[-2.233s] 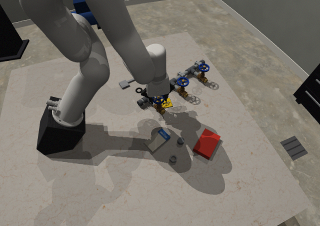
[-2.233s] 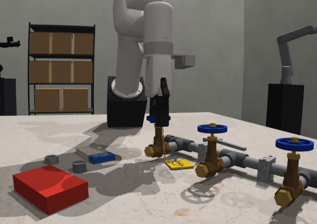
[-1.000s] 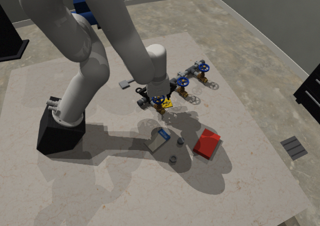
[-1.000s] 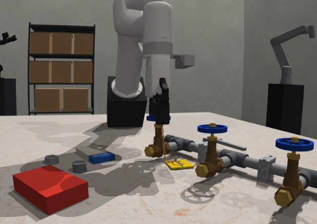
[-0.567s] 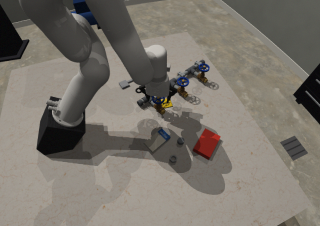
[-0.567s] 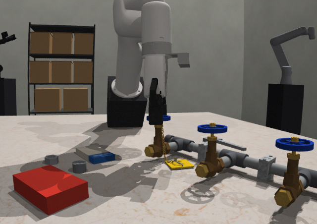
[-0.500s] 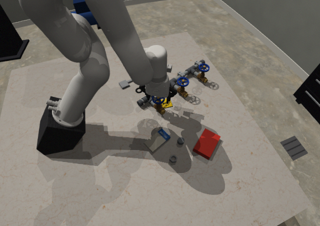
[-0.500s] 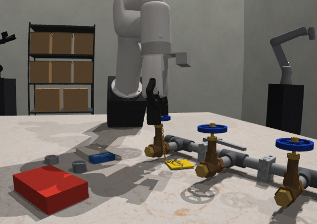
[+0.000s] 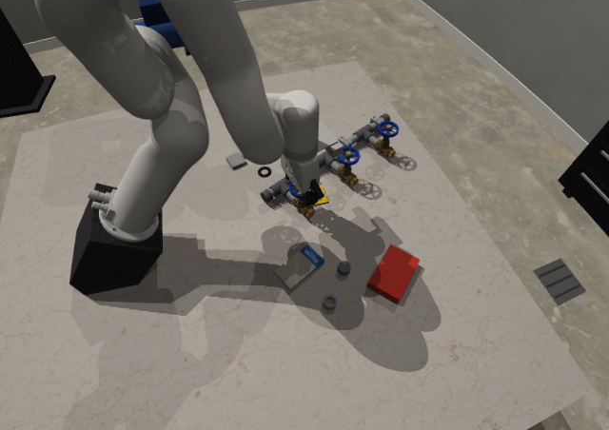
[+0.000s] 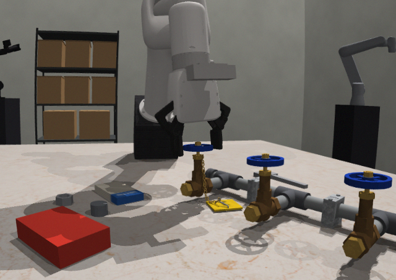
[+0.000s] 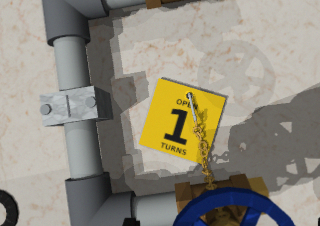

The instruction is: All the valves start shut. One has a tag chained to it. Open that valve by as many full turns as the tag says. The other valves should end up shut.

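The yellow tag is 10 cm below my hand, 6 cm ahead of it and 5 cm to the left of it. Also, from my hand: grey paddle (23 cm to the left, 13 cm behind, 10 cm below); blue-labelled grey pack (16 cm to the right, 10 cm below, 3 cm behind); grey nut (26 cm to the right, 10 cm below, 2 cm ahead).
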